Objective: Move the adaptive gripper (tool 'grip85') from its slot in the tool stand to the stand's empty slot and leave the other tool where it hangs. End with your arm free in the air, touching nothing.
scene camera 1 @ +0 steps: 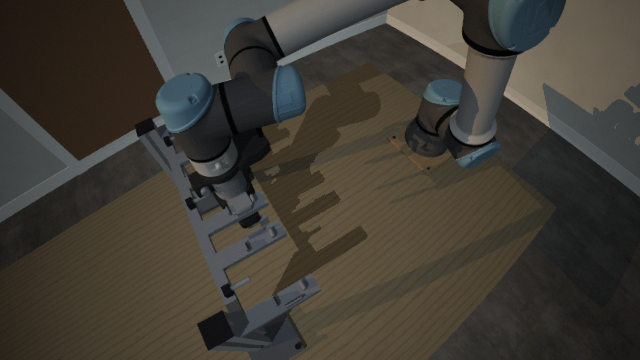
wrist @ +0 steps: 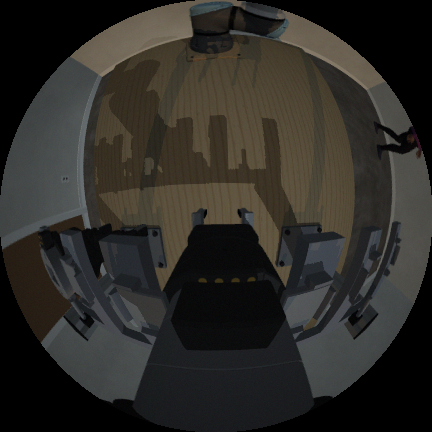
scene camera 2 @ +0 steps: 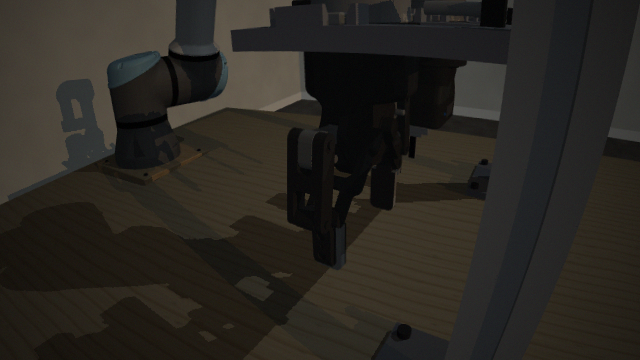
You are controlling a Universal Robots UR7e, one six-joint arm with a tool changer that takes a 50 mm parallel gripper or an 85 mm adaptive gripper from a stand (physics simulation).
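Places are measured from the arm's base along level axes (x ahead, y left, z up), in metres.
Pixels of known places: arm's base at its link origin: (scene camera 1: pixel 426 138) (wrist: pixel 211 44) (scene camera 2: pixel 148 156).
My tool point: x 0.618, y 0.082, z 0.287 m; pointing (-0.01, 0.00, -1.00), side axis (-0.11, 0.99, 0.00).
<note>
For each thing: its top centre in the pictures, then the offset to it from my tool point. "pt": a spot on its surface instead.
- tool at its top centre: (wrist: pixel 225 338) (scene camera 2: pixel 431 2) (scene camera 1: pixel 230 179) dx -0.005, dy +0.000, dz +0.000 m
- stand's upright at a spot on its surface: (scene camera 2: pixel 535 175) pt dx +0.138, dy -0.229, dz -0.075 m
The tool stand (scene camera 1: pixel 213 254) (scene camera 2: pixel 370 41) holds the adaptive gripper in its middle slot. The wrist end of my arm (scene camera 1: pixel 215 167) is above that slot, in line with the tool. My gripper (scene camera 2: pixel 356 220) (wrist: pixel 222 216) hangs below the stand's arms with its two fingers wide apart and nothing between them. Whether its coupling is locked, and how it sits on the slot's supports, is hidden. The other tool (scene camera 2: pixel 436 97) hangs in the neighbouring slot, at the left in the wrist view and mostly behind my wrist in scene camera 1. The empty slot, with its bare peg (scene camera 1: pixel 240 283), is at the opposite end.
Stand arms lie close on both sides of my gripper, one (scene camera 1: pixel 260 242) between it and the empty slot, and the end arm (scene camera 1: pixel 255 320) beyond that slot. The stand's upright (scene camera 2: pixel 535 175) rises at the right in scene camera 2. My arm's base (scene camera 2: pixel 145 142) is across the wooden table.
</note>
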